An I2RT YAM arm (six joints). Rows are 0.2 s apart.
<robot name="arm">
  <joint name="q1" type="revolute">
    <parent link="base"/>
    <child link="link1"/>
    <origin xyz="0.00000 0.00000 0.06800" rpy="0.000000 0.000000 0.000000"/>
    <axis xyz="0 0 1"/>
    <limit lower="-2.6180" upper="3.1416"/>
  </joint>
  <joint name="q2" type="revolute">
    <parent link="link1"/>
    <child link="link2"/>
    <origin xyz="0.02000 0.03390 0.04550" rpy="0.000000 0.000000 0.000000"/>
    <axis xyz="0 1 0"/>
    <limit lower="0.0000" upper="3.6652"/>
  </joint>
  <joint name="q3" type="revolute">
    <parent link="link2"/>
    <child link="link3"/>
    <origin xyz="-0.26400 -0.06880 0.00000" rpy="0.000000 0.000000 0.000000"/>
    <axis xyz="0 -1 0"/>
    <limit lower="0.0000" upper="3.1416"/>
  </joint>
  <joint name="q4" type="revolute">
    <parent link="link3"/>
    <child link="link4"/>
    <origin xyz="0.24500 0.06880 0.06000" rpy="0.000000 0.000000 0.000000"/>
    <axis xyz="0 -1 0"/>
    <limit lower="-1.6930" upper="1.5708"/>
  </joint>
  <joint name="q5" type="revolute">
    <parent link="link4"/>
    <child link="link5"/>
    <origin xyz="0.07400 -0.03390 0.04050" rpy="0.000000 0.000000 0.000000"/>
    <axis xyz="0 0 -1"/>
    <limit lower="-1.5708" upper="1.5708"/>
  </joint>
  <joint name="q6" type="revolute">
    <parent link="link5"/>
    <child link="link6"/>
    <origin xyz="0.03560 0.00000 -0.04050" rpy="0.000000 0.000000 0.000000"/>
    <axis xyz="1 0 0"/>
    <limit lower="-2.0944" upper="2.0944"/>
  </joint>
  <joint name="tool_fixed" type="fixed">
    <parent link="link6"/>
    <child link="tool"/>
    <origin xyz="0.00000 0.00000 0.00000" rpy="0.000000 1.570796 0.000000"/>
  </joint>
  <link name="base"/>
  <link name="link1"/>
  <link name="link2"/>
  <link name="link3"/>
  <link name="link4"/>
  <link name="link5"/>
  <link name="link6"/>
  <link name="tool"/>
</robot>
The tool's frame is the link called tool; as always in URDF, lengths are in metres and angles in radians.
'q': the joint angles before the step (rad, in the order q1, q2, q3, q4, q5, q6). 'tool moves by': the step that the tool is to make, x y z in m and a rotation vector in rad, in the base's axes. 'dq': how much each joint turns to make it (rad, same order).
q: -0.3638, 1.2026, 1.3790, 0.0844, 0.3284, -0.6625
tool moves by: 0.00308, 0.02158, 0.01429, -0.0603, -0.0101, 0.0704
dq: 0.0830, 0.0031, 0.0428, 0.0077, -0.0031, -0.0584
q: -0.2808, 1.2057, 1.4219, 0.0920, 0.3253, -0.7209
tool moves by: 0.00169, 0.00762, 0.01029, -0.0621, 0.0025, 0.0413
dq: 0.0262, 0.0123, 0.0384, 0.0046, -0.0336, -0.0552
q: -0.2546, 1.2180, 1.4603, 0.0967, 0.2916, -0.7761
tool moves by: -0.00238, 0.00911, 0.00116, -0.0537, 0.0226, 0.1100
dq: 0.0183, -0.0169, -0.0045, -0.0154, -0.1056, -0.0246
